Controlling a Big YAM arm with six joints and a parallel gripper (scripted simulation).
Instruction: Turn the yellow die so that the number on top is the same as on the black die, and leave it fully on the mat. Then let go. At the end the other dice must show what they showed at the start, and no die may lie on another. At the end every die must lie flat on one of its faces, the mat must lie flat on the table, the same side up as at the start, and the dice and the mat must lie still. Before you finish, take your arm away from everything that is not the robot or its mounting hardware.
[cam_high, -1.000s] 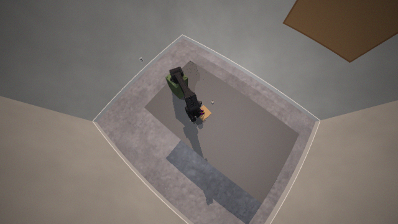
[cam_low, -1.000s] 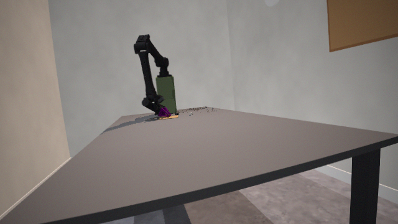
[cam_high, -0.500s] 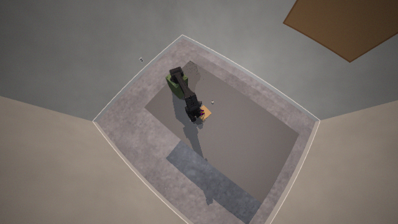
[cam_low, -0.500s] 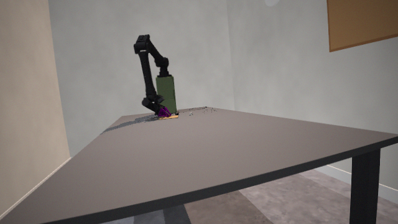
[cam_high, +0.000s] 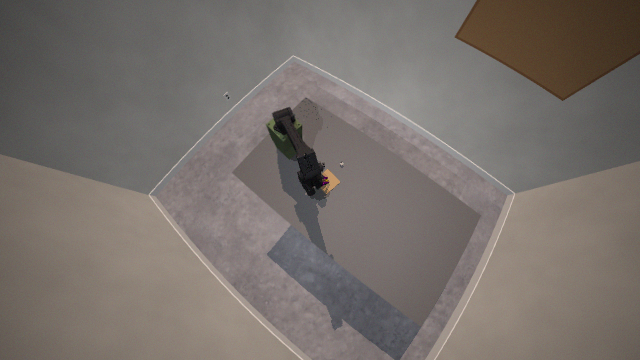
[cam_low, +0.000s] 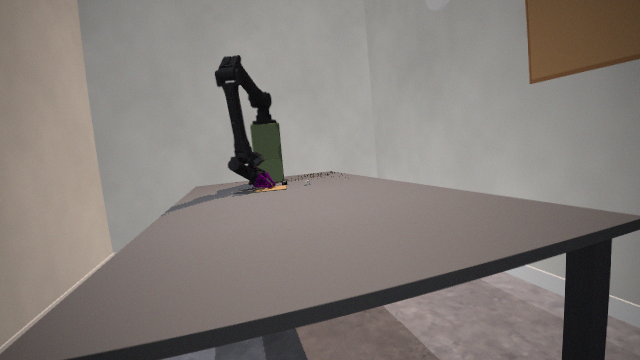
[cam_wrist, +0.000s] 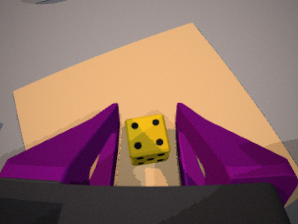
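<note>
The yellow die is 1 cm behind my hand and 1 cm to the right of it. Also, from my hand: orange mat (2 cm below); then white die (4 cm ahead, 16 cm to the left, 1 cm below); then black die (8 cm behind, 9 cm to the left, 1 cm below).
</note>
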